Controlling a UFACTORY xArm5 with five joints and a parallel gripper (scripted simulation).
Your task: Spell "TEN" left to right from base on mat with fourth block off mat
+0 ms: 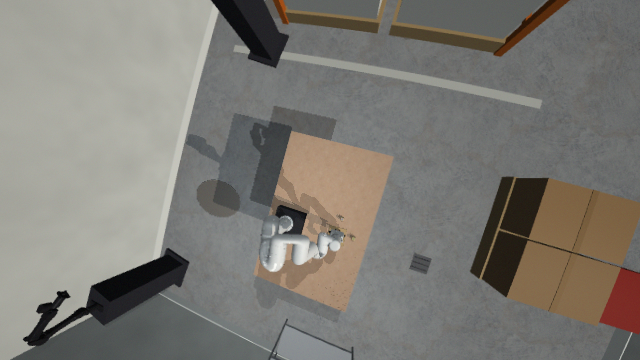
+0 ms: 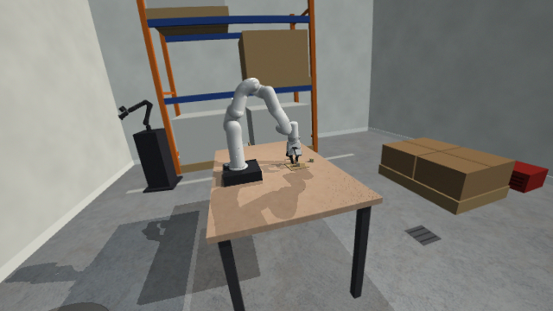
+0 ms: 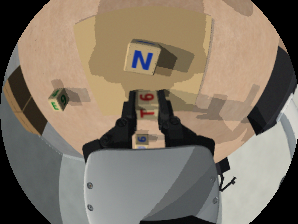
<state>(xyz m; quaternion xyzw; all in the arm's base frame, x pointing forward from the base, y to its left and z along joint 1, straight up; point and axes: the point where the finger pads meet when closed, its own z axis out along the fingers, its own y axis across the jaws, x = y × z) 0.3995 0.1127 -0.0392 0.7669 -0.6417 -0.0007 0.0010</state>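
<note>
Now: the tan mat 10 mm ahead of my hand, 40 mm to the right of it and 20 mm below it.
</note>
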